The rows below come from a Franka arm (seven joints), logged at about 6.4 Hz.
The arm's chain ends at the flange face. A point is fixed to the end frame.
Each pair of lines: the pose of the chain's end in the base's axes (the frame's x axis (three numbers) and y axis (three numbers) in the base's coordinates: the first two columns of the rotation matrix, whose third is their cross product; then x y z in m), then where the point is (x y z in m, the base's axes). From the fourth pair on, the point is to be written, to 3 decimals.
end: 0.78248, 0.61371, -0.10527, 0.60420, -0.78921, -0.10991, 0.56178, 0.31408, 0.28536
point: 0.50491 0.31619 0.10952
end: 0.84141, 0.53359, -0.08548, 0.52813, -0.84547, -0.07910, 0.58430, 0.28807, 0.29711
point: 0.53382 0.29292 0.11938
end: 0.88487, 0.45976, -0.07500, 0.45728, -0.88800, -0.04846, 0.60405, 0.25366, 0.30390
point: 0.55835 0.25870 0.12489
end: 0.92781, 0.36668, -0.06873, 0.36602, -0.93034, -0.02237, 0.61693, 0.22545, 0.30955
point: 0.575 0.231 0.130
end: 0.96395, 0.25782, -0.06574, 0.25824, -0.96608, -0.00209, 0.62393, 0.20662, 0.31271
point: 0.584 0.214 0.132
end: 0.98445, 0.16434, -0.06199, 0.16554, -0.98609, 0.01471, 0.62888, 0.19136, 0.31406
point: 0.591 0.199 0.133
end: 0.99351, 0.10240, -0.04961, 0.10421, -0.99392, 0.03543, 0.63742, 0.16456, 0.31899
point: 0.603 0.171 0.138
